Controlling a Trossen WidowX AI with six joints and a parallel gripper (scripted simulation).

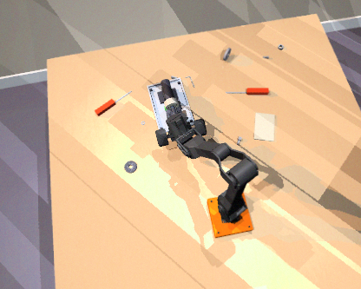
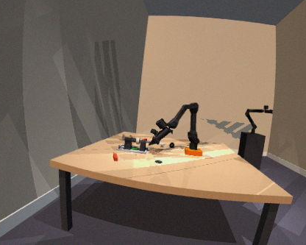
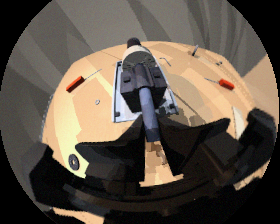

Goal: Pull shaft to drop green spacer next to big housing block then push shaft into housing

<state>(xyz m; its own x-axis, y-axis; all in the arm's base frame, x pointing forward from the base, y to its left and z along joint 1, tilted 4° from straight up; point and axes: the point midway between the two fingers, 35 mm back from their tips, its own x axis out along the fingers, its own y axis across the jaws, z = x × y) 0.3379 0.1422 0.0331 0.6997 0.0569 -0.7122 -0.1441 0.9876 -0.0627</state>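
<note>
My gripper tip is now 5 cm short of the dark shaft, 2 cm below it and 1 cm to the right of it. From my gripper tip the other things lie so: green spacer (11 cm ahead, 4 cm below, 2 cm to the left); then small screw (24 cm to the right, 8 cm behind, 5 cm below); then pale card (35 cm to the right, 5 cm below, 3 cm behind).
</note>
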